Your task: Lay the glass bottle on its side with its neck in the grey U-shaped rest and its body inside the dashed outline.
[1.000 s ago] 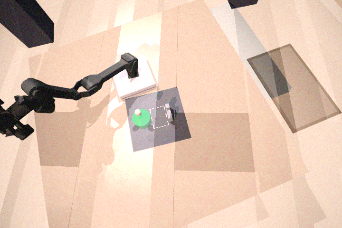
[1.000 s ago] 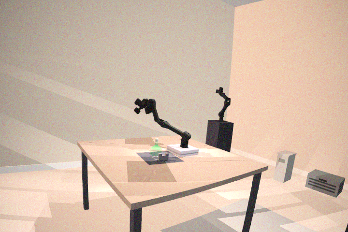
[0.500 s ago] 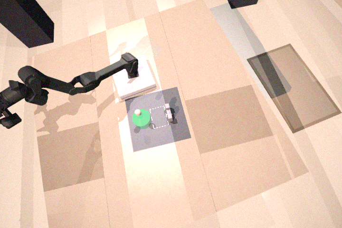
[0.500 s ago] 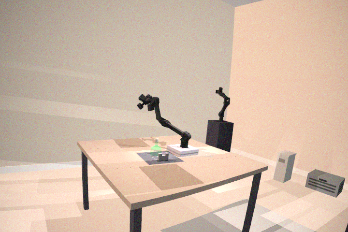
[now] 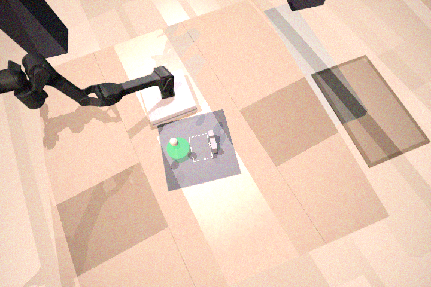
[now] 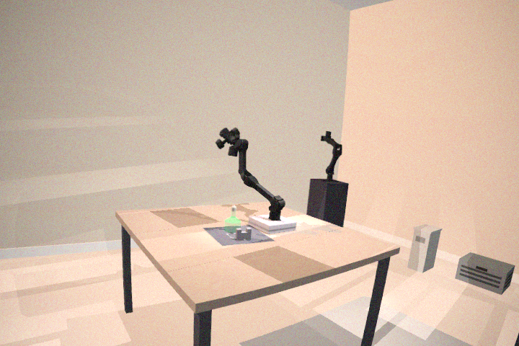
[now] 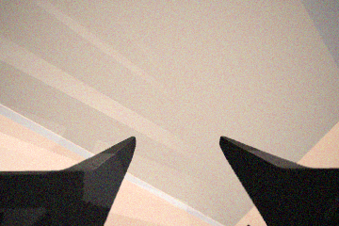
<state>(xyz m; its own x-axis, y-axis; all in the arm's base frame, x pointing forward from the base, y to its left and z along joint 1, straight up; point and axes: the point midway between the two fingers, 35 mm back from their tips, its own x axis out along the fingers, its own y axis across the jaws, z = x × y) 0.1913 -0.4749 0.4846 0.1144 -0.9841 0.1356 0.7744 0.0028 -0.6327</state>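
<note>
My gripper tip is 10 cm short of the glass bottle, 52 cm to the right of it and 45 cm above it. Also, from my gripper tip: grey mat 9 cm ahead, 59 cm to the left, 54 cm below.
</note>
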